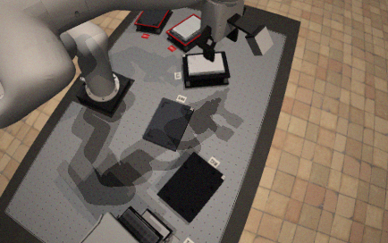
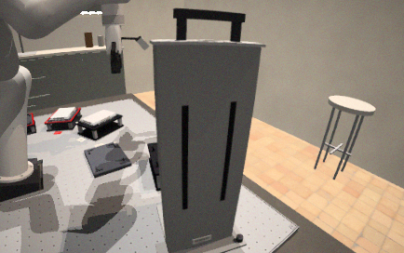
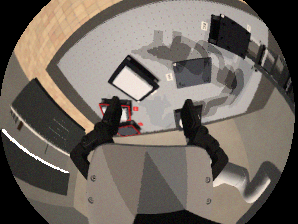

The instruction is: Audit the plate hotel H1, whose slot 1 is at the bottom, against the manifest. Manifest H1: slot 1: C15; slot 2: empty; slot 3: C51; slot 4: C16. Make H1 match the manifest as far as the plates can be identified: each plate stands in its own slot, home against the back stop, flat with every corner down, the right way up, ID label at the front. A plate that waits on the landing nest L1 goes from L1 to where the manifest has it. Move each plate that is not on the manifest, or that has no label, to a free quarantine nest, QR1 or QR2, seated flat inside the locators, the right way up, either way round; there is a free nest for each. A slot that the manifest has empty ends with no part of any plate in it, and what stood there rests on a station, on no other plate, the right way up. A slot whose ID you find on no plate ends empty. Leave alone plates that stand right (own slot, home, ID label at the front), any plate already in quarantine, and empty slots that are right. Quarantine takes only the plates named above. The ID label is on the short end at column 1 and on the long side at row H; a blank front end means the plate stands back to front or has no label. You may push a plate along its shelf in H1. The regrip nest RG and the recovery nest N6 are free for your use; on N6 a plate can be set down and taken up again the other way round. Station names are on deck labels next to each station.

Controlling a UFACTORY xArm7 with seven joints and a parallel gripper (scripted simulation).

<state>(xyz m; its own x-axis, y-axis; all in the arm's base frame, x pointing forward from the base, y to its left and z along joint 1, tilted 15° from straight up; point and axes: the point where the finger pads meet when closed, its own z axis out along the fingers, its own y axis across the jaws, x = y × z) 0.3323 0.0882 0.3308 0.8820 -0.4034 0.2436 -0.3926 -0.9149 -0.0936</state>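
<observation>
The white plate is 21 cm below my hand, 10 cm to the left of it and 7 cm behind it. Also, from my hand: H1 deck label: 48 cm to the right, 27 cm below, 6 cm ahead; tall grey tower: 56 cm to the right, 8 cm below, 8 cm behind.
</observation>
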